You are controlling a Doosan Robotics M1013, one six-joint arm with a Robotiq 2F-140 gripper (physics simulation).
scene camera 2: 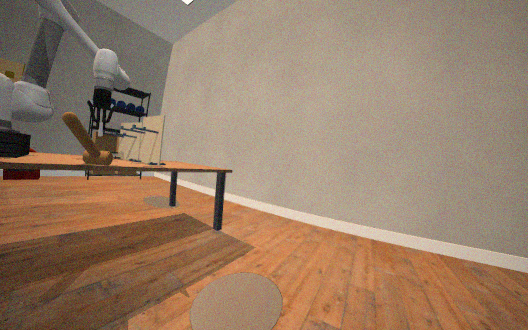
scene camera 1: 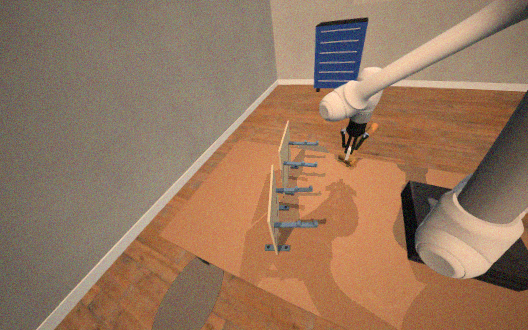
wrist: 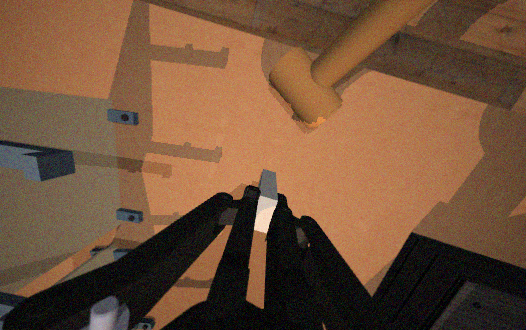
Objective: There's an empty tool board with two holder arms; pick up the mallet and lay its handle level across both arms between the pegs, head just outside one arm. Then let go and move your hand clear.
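Observation:
The wooden mallet point(scene camera 1: 374, 128) point(scene camera 2: 80, 132) point(wrist: 305, 90) is apart from the fingers; its head is down at the tabletop near the table's far edge in scene camera 1, and its handle slants up over that edge, unsupported. My gripper point(scene camera 1: 348, 153) point(scene camera 2: 100, 132) point(wrist: 265, 182) is shut and empty, pointing down, beside the mallet's head on the board side. Two upright pale boards stand in a row, the near board point(scene camera 1: 273, 210) and the far board point(scene camera 1: 284, 155). Each has two blue holder arms with pegs; no tool lies on them. I cannot tell which board the task means.
The boards stand on the orange-brown table point(scene camera 1: 220, 180) point(scene camera 2: 200, 168) on blue feet. The black robot base point(scene camera 1: 411, 220) point(wrist: 415, 250) is at the right in scene camera 1. A blue cabinet point(scene camera 1: 340, 55) stands beyond the table. A dark rack point(scene camera 2: 148, 102) with blue items stands behind the boards.

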